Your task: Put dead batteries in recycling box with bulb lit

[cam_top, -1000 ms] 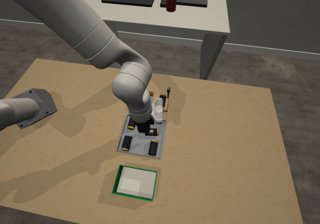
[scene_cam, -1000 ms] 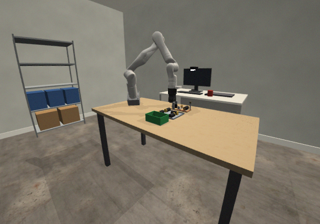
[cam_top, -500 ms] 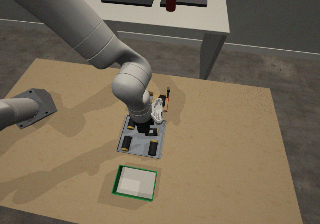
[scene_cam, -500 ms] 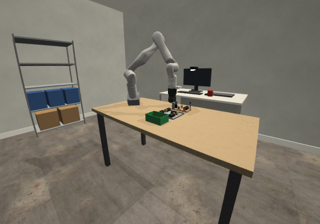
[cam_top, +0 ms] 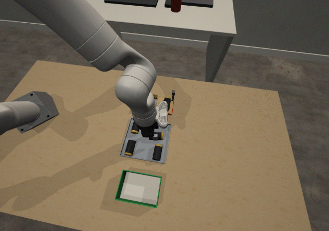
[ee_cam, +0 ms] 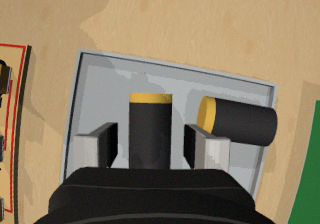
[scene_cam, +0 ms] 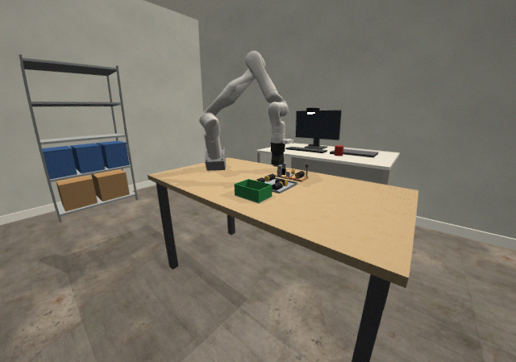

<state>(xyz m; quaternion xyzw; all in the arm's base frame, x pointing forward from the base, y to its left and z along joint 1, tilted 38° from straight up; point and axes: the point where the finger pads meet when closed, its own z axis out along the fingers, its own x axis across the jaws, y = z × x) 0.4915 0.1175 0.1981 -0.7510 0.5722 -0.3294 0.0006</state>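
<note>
Now: the grey tray 70 mm below my hand, 40 mm behind it and 20 mm to the right of it. Also, from my hand: green recycling box 210 mm to the right, 60 mm below, 20 mm behind.
</note>
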